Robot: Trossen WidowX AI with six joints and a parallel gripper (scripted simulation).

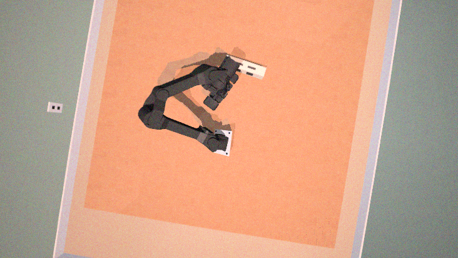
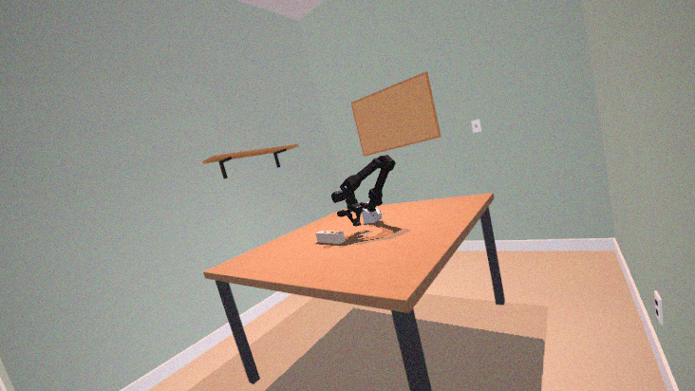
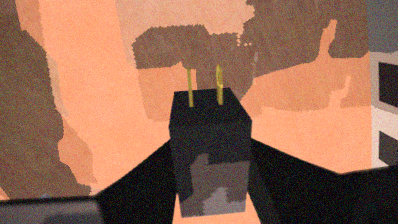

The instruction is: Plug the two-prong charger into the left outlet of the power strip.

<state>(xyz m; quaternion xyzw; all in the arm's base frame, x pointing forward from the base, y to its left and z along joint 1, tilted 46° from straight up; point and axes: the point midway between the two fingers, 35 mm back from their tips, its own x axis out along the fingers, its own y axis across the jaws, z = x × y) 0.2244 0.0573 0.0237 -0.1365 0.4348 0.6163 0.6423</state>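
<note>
The black two-prong charger lies 1 cm ahead of my gripper tip, 2 cm to the left of it and 1 cm above it.
</note>
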